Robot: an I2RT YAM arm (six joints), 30 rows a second.
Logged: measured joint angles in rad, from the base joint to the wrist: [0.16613 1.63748 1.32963 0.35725 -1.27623 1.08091]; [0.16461 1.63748 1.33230 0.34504 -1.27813 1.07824]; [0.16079 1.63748 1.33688 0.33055 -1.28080 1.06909]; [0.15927 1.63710 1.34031 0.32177 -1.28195 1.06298]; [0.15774 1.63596 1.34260 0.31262 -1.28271 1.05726]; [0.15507 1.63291 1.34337 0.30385 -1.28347 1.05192]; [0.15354 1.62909 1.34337 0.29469 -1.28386 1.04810]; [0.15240 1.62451 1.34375 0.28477 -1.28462 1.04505]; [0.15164 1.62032 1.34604 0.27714 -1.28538 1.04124]
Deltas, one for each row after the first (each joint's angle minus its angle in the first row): [-0.00152 0.00000 0.00267 -0.01221 -0.00190 -0.00267]; [-0.00534 0.00000 0.00725 -0.02670 -0.00457 -0.01182]; [-0.00686 -0.00038 0.01068 -0.03548 -0.00572 -0.01793]; [-0.00839 -0.00152 0.01297 -0.04463 -0.00648 -0.02365]; [-0.01106 -0.00457 0.01374 -0.05340 -0.00724 -0.02899]; [-0.01259 -0.00839 0.01374 -0.06256 -0.00763 -0.03281]; [-0.01373 -0.01297 0.01412 -0.07248 -0.00839 -0.03586]; [-0.01449 -0.01716 0.01641 -0.08011 -0.00915 -0.03967]
